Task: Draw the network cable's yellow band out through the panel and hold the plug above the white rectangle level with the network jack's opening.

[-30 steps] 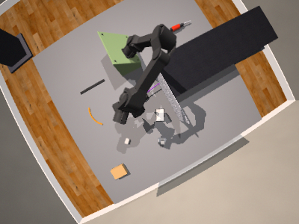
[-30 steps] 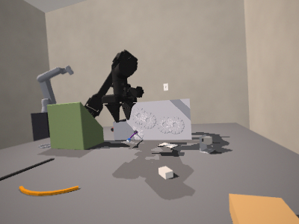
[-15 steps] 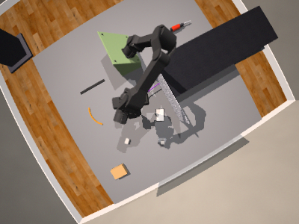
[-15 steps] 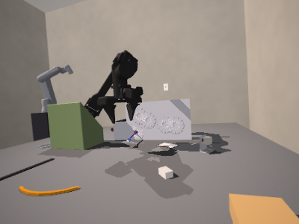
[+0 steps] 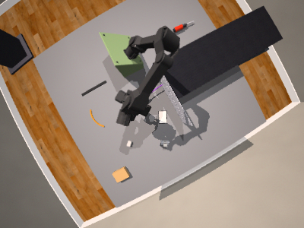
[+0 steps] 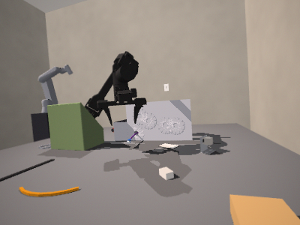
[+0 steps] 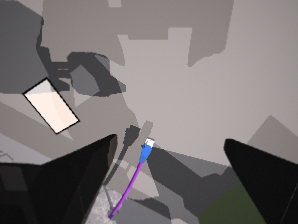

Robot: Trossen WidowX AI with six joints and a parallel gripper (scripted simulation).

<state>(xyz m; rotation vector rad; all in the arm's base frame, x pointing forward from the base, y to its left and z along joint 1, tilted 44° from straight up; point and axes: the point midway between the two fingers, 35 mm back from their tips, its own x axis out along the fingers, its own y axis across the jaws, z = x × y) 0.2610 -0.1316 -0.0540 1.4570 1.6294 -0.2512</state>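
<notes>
The blue plug is 1 cm behind my hand, 7 cm to the left of it and 12 cm below it. Also, from my hand: orange curved strip: 8 cm behind, 30 cm to the right, 14 cm below; then white rectangle: 16 cm ahead, 10 cm to the left, 15 cm below; then small white block: 19 cm ahead, 19 cm to the right, 14 cm below.
</notes>
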